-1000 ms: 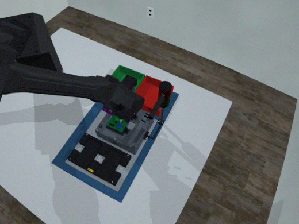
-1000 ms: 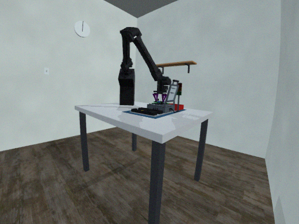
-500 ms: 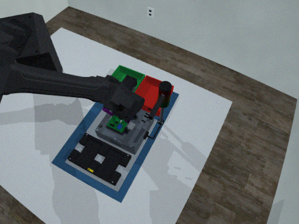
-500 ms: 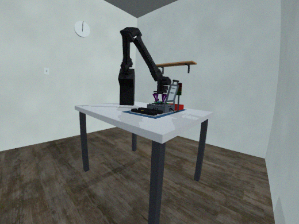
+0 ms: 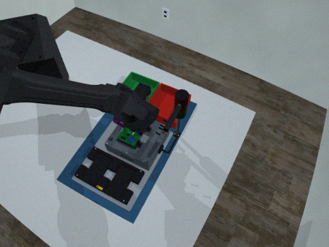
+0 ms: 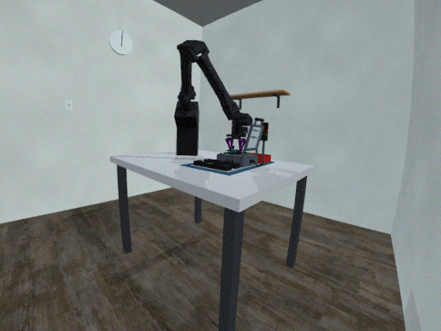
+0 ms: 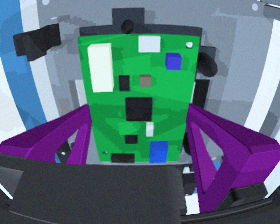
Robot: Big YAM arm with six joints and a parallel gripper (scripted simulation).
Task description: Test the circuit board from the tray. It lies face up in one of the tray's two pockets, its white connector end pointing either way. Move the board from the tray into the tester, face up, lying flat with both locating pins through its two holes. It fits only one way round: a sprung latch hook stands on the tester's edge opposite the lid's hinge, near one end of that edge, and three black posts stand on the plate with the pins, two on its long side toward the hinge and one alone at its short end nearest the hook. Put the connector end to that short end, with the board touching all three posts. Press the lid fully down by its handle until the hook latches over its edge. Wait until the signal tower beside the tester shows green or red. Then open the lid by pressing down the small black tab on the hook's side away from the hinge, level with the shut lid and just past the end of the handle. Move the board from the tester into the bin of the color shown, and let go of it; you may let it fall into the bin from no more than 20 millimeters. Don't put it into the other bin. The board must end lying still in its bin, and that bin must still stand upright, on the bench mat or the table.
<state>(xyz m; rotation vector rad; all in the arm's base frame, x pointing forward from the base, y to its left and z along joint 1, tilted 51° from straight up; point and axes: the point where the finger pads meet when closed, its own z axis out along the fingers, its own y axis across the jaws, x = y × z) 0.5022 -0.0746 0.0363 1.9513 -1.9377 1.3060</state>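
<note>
Now: hand right at the green circuit board. Round my hand: black latch hook: 7 cm to the left, 5 cm behind; then red bin: 19 cm to the left, 9 cm ahead, 7 cm below; then tester lid: 12 cm ahead, 10 cm above, 3 cm to the right.
</note>
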